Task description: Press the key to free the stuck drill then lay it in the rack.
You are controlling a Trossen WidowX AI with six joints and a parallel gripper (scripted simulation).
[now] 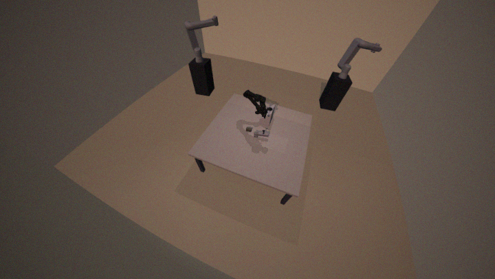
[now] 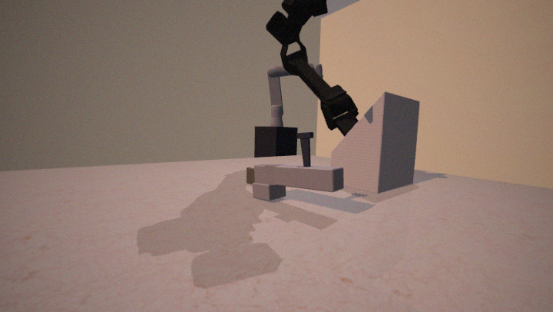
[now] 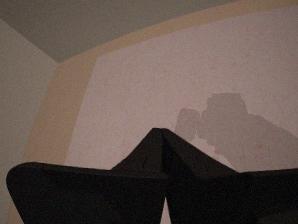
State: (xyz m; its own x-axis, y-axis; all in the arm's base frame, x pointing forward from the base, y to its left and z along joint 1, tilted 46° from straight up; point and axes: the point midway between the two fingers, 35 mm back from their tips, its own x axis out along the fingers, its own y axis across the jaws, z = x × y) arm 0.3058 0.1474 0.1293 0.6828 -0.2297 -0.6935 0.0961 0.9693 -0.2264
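My gripper tip is now 20 mm past the thin key, 20 mm to the right of it and 240 mm above it. Also, from my gripper tip: olive block: 90 mm behind, 180 mm to the right, 330 mm below; grey block housing: 20 mm behind, 10 mm to the right, 300 mm below.
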